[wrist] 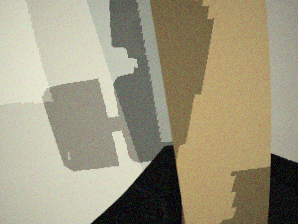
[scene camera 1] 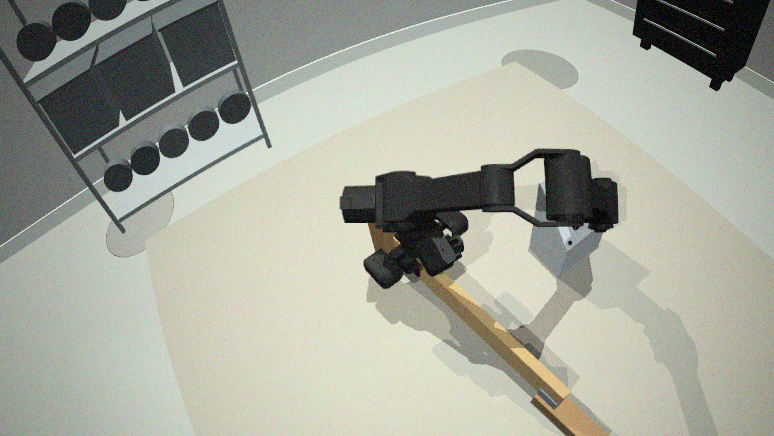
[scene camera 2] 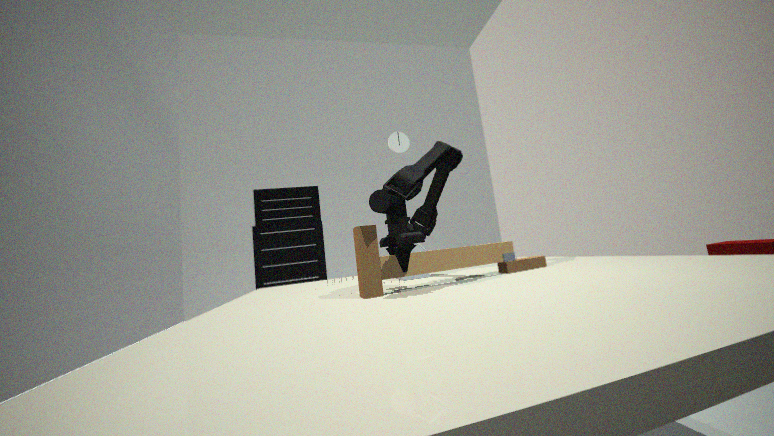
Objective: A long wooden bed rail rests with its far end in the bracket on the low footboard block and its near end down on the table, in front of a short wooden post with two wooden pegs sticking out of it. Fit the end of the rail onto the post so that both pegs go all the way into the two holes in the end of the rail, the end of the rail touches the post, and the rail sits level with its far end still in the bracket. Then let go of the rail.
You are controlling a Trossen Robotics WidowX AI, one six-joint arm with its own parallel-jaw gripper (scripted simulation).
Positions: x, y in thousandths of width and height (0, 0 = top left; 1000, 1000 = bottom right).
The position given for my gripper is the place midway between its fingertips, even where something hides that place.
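Scene:
My gripper shows in the wrist view (659, 676), and a wooden rail is there too, in the wrist view (723, 306). You get my gripper in scene camera 1 (546, 623), and the wooden rail in scene camera 1 (607, 714). It's the same with my gripper in scene camera 2 (521, 625) and the rail in scene camera 2 (548, 602).

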